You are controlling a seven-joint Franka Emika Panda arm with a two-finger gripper.
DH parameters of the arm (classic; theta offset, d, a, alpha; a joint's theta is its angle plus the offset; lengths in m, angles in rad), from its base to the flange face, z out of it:
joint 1: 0 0.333 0 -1.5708
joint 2: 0 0 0 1.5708
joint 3: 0 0.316 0.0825 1.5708
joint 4: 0 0 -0.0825 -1.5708
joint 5: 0 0.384 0 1.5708
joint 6: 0 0 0.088 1.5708
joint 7: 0 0.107 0 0
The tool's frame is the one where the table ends.
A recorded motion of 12 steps. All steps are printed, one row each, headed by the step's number.
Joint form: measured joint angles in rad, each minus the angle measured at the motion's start. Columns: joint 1, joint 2, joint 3, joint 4, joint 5, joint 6, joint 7.
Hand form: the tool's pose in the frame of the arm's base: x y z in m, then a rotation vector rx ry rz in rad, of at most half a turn. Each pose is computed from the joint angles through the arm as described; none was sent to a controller.
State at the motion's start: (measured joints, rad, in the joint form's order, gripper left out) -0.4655 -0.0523 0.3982 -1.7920 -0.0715 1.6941 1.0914
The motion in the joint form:
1: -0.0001 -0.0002 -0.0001 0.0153 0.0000 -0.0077 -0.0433
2: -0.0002 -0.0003 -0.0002 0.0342 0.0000 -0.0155 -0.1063
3: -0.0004 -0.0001 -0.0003 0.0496 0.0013 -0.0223 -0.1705
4: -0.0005 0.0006 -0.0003 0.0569 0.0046 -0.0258 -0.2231
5: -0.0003 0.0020 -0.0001 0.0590 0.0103 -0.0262 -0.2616
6: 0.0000 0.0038 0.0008 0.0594 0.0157 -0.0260 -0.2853
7: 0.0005 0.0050 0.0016 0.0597 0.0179 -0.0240 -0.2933
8: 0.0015 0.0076 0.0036 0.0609 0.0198 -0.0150 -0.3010
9: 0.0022 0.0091 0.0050 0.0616 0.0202 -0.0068 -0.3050
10: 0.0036 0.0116 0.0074 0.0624 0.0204 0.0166 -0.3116
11: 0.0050 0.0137 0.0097 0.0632 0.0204 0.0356 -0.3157
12: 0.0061 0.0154 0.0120 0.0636 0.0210 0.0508 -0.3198
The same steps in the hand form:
1: 0.5414 -0.0390 0.5636 2.5874 -1.5985 0.0089
2: 0.5421 -0.0391 0.5720 2.6397 -1.5199 0.0195
3: 0.5426 -0.0391 0.5787 2.6901 -1.4379 0.0257
4: 0.5429 -0.0389 0.5815 2.7301 -1.3695 0.0245
5: 0.5434 -0.0382 0.5817 2.7609 -1.3194 0.0190
6: 0.5439 -0.0372 0.5809 2.7814 -1.2878 0.0128
7: 0.5445 -0.0364 0.5806 2.7899 -1.2762 0.0126
8: 0.5463 -0.0349 0.5806 2.8017 -1.2632 0.0220
9: 0.5476 -0.0339 0.5809 2.8088 -1.2557 0.0322
10: 0.5508 -0.0320 0.5821 2.8235 -1.2433 0.0630
11: 0.5535 -0.0301 0.5831 2.8346 -1.2339 0.0885
12: 0.5556 -0.0284 0.5838 2.8445 -1.2248 0.1083

